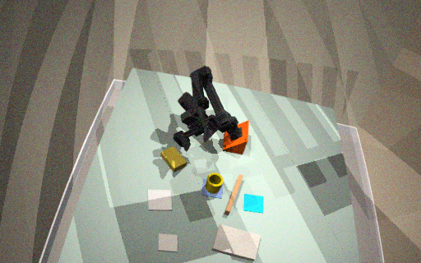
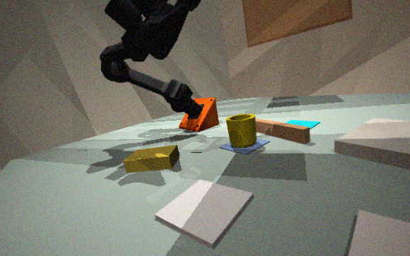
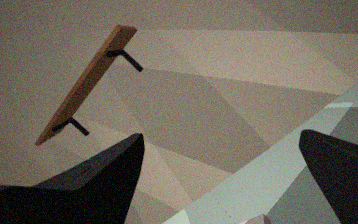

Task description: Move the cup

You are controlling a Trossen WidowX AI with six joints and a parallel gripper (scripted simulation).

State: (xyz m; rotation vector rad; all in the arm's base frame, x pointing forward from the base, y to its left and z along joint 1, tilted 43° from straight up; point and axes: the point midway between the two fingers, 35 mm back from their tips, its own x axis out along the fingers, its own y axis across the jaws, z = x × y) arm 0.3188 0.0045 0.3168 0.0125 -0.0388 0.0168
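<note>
Right now my gripper tip is 28 cm above the olive-yellow cup, 12 cm to the right of it and 5 cm past it. Also, from my gripper tip: wooden bar: 31 cm below, 21 cm to the left, 1 cm behind; then yellow block: 30 cm below, 17 cm behind, 7 cm to the right; then blue pad: 33 cm below, 12 cm to the left, 4 cm behind.
</note>
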